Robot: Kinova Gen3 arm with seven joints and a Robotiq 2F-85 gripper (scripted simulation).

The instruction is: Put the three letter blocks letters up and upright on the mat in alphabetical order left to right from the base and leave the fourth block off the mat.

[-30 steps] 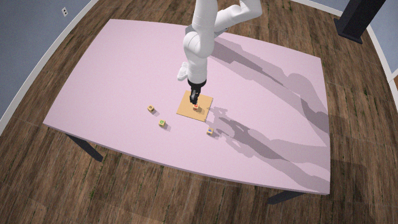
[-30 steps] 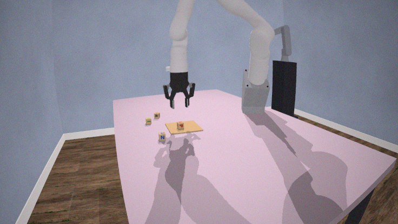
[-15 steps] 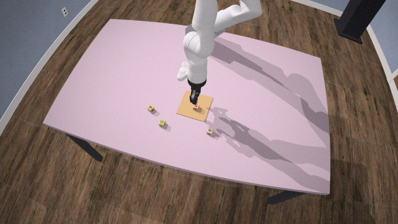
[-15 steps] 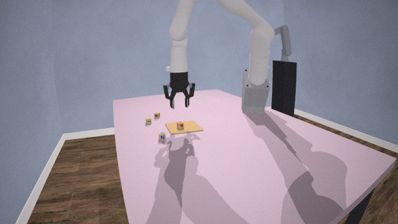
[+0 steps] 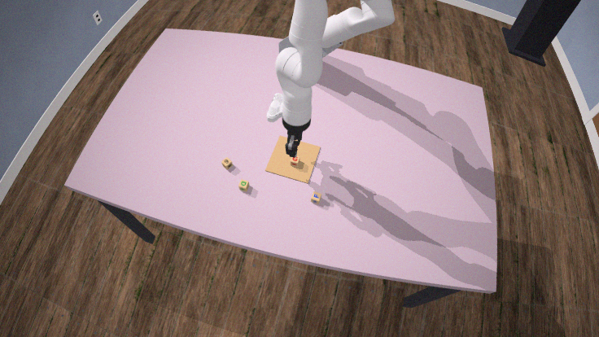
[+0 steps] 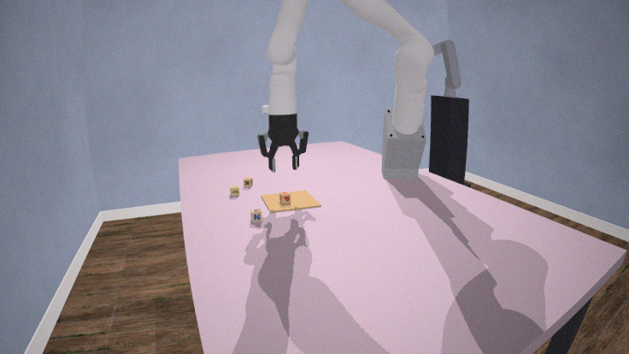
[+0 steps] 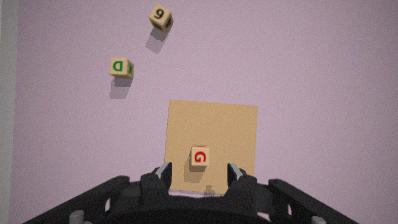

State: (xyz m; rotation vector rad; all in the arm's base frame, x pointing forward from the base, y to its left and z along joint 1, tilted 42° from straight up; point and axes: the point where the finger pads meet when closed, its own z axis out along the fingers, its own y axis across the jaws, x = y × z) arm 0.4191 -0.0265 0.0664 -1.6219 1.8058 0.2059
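My hand is 20 mm past the tan mat, 10 mm to the left of it and 110 mm above it. Also, from my hand: blue N block: 100 mm ahead, 90 mm to the left, 100 mm below; then green D block: 130 mm ahead, 130 mm to the right, 100 mm below.
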